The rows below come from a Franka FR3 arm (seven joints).
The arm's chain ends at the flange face. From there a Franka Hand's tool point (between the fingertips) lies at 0.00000 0.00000 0.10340 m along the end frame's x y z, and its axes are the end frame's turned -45 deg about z.
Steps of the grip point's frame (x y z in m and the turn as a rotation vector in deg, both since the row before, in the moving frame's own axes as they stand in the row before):
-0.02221, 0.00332, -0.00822, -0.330, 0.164, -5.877
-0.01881, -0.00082, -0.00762, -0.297, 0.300, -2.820
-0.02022, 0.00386, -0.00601, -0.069, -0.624, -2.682
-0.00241, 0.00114, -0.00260, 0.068, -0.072, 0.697
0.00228, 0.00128, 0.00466, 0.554, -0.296, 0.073
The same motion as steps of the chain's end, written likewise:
-0.01400, 0.01787, -0.00822, -0.117, 0.349, -5.877
-0.01464, 0.01274, -0.00762, 0.002, 0.422, -2.820
-0.01088, 0.01613, -0.00600, -0.490, -0.392, -2.682
-0.00072, 0.00251, -0.00260, -0.003, -0.099, 0.697
0.00360, -0.00038, 0.00467, 0.182, -0.601, 0.073

